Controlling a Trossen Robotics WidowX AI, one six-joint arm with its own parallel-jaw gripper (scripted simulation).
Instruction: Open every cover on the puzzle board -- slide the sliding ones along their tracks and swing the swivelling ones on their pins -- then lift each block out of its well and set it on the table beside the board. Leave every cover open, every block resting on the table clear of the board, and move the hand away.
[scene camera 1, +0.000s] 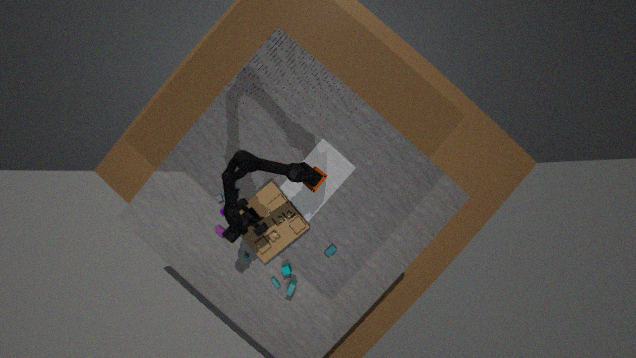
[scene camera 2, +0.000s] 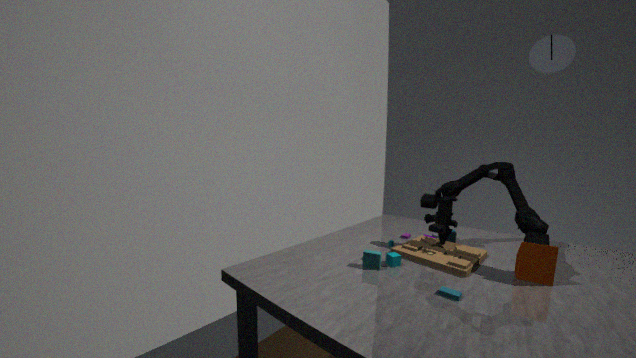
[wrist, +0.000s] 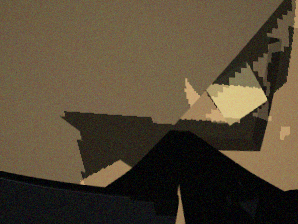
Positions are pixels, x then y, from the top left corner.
Labels:
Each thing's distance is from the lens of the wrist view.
my gripper (wrist: 178, 141): 0.10 m
tan puzzle board (wrist: 46, 147): 0.12 m

